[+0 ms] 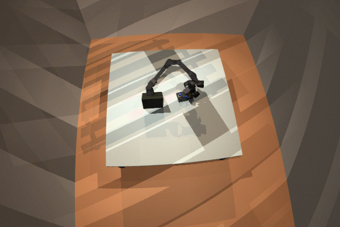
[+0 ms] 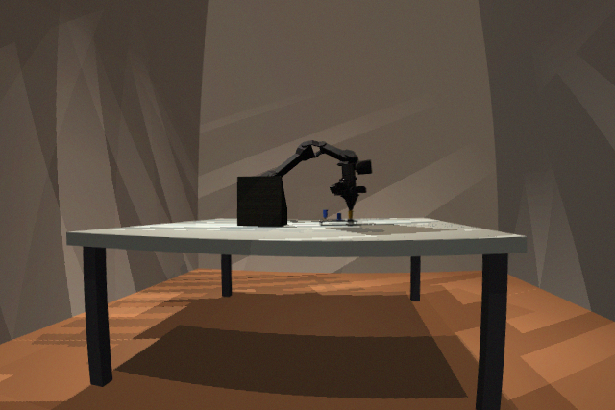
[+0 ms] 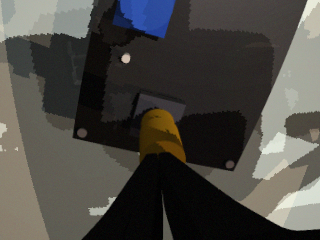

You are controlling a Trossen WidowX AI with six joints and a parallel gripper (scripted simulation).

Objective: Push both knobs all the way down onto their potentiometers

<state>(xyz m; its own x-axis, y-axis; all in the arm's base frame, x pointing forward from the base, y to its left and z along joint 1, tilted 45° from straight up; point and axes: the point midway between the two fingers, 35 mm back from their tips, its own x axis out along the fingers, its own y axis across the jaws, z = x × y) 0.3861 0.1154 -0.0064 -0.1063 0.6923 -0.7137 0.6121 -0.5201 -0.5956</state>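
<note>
The orange knob is 10 mm below my gripper tip. The rest, counted from my gripper tip: blue knob (110 mm behind, 20 mm to the right, 10 mm below).
</note>
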